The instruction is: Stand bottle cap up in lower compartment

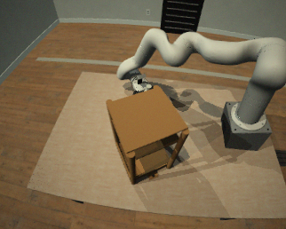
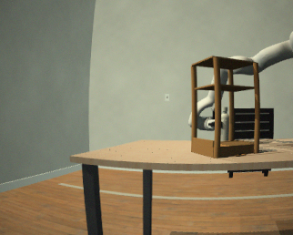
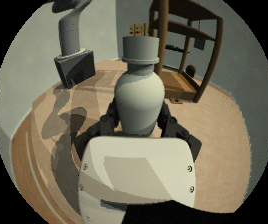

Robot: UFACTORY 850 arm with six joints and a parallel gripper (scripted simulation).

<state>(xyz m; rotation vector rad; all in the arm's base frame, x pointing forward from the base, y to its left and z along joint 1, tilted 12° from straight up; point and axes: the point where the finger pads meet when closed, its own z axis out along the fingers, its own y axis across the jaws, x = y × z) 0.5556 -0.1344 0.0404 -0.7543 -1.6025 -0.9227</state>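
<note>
Now: hand 32 cm to the right of the wooden shelving unit and 8 cm below it. Round my hand: grey bottle 2 cm above.
</note>
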